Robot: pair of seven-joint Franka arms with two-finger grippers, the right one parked.
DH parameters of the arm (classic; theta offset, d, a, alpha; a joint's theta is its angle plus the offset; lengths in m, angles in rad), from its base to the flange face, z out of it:
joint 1: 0 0.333 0 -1.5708
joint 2: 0 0 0 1.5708
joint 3: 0 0.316 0.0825 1.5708
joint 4: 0 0 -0.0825 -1.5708
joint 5: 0 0.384 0 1.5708
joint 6: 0 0 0.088 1.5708
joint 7: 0 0.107 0 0
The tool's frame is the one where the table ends.
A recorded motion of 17 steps. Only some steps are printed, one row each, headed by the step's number.
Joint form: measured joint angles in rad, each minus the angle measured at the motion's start. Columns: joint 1, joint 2, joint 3, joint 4, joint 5, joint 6, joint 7.
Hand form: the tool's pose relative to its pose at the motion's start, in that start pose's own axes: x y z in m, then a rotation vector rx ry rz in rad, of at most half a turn. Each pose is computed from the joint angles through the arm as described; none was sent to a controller.
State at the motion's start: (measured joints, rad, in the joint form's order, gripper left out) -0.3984 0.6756 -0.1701 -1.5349 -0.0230 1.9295 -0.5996
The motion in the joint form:
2: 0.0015 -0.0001 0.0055 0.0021 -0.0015 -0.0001 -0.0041
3: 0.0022 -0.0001 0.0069 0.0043 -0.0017 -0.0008 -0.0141
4: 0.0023 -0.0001 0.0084 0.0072 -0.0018 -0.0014 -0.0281
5: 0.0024 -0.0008 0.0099 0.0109 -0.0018 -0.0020 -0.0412
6: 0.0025 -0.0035 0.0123 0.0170 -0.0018 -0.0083 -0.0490
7: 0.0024 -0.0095 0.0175 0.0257 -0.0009 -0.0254 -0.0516
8: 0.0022 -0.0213 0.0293 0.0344 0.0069 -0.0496 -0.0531
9: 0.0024 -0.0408 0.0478 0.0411 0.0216 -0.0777 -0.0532
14: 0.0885 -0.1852 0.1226 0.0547 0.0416 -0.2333 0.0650
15: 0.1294 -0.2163 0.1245 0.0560 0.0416 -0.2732 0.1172
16: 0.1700 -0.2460 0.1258 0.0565 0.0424 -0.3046 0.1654
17: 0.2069 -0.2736 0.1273 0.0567 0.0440 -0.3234 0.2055
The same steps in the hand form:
2: 0.0026 -0.0032 -0.0013 -0.0011 0.0022 -0.0111
3: 0.0035 -0.0041 -0.0023 -0.0019 0.0036 -0.0231
4: 0.0044 -0.0046 -0.0037 -0.0029 0.0057 -0.0385
5: 0.0052 -0.0050 -0.0059 -0.0047 0.0092 -0.0529
6: 0.0059 -0.0060 -0.0101 -0.0052 0.0120 -0.0627
7: 0.0064 -0.0087 -0.0168 -0.0009 0.0121 -0.0690
8: 0.0076 -0.0154 -0.0268 0.0121 0.0169 -0.0778
9: 0.0095 -0.0267 -0.0409 0.0318 0.0287 -0.0900
14: 0.0159 -0.1291 -0.1339 0.0539 0.0485 -0.1200
15: 0.0152 -0.1584 -0.1519 0.0490 0.0375 -0.1095
16: 0.0138 -0.1870 -0.1688 0.0414 0.0327 -0.1019
17: 0.0119 -0.2130 -0.1846 0.0316 0.0384 -0.0988

